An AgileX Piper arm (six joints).
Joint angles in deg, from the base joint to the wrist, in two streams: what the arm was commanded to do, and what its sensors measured. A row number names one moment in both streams.
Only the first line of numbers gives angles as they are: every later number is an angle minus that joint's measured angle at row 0.
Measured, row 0:
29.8, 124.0, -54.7, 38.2, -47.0, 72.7
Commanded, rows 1 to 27:
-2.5, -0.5, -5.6, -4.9, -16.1, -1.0
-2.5, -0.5, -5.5, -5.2, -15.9, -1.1
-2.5, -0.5, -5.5, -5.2, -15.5, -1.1
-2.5, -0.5, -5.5, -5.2, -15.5, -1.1
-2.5, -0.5, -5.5, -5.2, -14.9, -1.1
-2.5, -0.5, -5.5, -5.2, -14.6, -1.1
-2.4, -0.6, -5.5, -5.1, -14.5, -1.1
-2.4, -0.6, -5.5, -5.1, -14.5, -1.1
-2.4, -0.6, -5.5, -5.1, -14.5, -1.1
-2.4, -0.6, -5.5, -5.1, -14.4, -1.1
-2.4, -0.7, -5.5, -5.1, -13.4, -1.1
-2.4, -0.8, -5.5, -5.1, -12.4, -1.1
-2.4, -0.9, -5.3, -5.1, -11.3, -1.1
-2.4, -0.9, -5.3, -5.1, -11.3, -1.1
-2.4, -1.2, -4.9, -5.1, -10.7, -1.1
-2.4, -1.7, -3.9, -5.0, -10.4, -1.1
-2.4, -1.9, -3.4, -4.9, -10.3, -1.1
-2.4, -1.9, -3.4, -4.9, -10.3, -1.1
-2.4, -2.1, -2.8, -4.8, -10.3, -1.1
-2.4, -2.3, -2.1, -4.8, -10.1, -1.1
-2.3, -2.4, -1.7, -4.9, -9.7, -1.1
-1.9, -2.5, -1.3, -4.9, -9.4, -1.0
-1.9, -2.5, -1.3, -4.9, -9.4, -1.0
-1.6, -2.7, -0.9, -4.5, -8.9, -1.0
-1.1, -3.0, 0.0, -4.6, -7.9, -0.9
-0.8, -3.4, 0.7, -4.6, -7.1, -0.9
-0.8, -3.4, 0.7, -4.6, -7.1, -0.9
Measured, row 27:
-0.5, -1.2, 1.5, -2.5, 1.0, 0.0
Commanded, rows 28 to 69:
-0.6, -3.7, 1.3, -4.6, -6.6, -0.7
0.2, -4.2, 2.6, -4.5, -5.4, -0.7
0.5, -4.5, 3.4, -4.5, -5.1, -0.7
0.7, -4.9, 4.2, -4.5, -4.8, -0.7
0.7, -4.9, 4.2, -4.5, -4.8, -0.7
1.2, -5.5, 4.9, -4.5, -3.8, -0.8
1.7, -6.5, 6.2, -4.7, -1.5, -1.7
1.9, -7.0, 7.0, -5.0, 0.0, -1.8
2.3, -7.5, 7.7, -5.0, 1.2, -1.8
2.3, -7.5, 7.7, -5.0, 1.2, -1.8
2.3, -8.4, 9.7, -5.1, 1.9, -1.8
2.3, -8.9, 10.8, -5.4, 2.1, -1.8
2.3, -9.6, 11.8, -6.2, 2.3, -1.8
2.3, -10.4, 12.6, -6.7, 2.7, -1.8
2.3, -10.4, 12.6, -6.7, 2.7, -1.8
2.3, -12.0, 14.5, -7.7, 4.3, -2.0
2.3, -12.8, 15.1, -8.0, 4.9, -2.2
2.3, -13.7, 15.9, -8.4, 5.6, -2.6
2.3, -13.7, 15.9, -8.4, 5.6, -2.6
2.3, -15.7, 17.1, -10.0, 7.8, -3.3
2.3, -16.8, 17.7, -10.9, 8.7, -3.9
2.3, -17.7, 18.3, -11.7, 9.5, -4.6
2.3, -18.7, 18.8, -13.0, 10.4, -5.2
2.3, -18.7, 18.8, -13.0, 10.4, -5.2
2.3, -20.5, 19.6, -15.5, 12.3, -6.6
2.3, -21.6, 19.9, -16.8, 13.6, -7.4
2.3, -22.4, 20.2, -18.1, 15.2, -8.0
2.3, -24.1, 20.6, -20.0, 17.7, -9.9
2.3, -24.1, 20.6, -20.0, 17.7, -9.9
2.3, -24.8, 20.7, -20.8, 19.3, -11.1
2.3, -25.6, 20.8, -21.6, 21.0, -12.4
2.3, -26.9, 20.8, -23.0, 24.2, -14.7
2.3, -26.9, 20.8, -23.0, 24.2, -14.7
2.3, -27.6, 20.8, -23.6, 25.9, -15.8
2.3, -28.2, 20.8, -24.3, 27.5, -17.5
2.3, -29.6, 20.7, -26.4, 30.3, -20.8
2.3, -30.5, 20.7, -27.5, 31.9, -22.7
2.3, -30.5, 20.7, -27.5, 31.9, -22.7
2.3, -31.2, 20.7, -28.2, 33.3, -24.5
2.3, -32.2, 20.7, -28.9, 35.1, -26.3
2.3, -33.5, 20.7, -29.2, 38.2, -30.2
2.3, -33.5, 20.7, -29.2, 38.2, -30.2
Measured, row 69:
2.2, -31.1, 20.6, -27.4, 33.7, -24.0
